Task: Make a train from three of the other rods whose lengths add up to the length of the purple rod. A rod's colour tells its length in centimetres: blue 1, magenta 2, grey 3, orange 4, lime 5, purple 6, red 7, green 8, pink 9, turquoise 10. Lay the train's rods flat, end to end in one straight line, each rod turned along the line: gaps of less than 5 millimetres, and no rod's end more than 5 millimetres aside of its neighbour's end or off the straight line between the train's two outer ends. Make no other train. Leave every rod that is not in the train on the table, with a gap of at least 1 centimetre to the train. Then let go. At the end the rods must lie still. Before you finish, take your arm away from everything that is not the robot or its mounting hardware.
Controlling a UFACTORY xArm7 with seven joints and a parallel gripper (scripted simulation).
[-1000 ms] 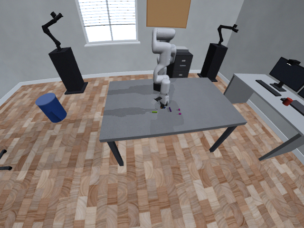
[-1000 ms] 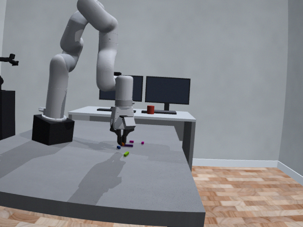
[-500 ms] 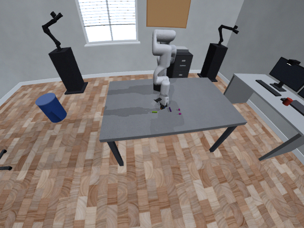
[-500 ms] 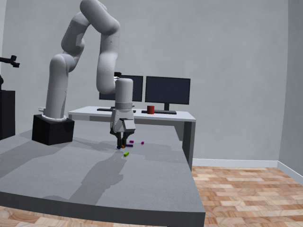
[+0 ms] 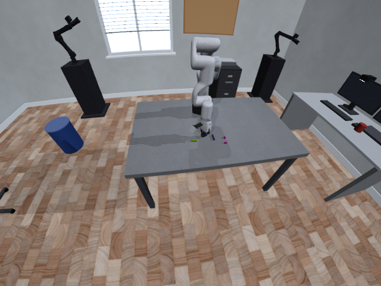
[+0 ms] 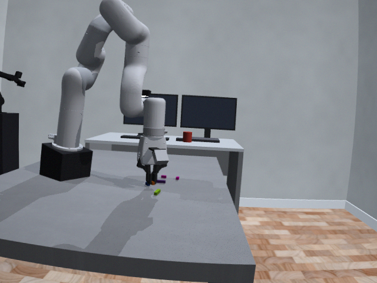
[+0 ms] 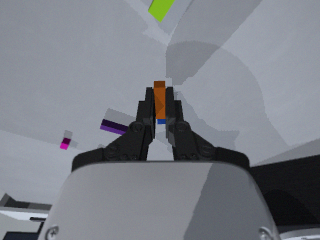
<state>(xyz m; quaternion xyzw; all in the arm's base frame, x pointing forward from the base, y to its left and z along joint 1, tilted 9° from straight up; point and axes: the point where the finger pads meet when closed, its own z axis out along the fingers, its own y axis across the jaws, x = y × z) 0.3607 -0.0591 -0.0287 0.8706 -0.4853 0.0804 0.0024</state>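
Right now my hand is 20 mm above the orange rod. From my hand the other things lie so: purple rod: 80 mm to the left, 30 mm below, 10 mm ahead; then lime rod: 80 mm to the right, 30 mm below, 30 mm ahead.
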